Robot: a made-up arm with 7 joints. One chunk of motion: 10 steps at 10 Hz.
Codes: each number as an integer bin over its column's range. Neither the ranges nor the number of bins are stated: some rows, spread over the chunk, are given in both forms.
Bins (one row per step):
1: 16 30 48 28 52 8 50
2: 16 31 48 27 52 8 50
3: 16 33 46 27 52 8 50
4: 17 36 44 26 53 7 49
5: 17 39 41 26 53 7 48
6: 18 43 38 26 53 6 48
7: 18 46 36 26 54 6 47
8: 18 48 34 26 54 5 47
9: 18 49 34 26 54 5 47
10: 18 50 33 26 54 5 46
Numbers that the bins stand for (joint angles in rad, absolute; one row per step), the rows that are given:
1: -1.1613 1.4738 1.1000 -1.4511 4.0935 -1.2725 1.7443
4: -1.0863 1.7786 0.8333 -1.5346 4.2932 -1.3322 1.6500
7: -1.0114 2.2865 0.3000 -1.5346 4.4929 -1.3919 1.4614
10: -1.0114 2.4897 0.1000 -1.5346 4.4929 -1.4516 1.3671
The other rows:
2: -1.1613 1.5246 1.1000 -1.4929 4.0935 -1.2725 1.7443
3: -1.1613 1.6262 0.9667 -1.4929 4.0935 -1.2725 1.7443
5: -1.0863 1.9310 0.6333 -1.5346 4.2932 -1.3322 1.5557
6: -1.0114 2.1341 0.4333 -1.5346 4.2932 -1.3919 1.5557
8: -1.0114 2.3881 0.1667 -1.5346 4.4929 -1.4516 1.4614
9: -1.0114 2.4389 0.1667 -1.5346 4.4929 -1.4516 1.4614

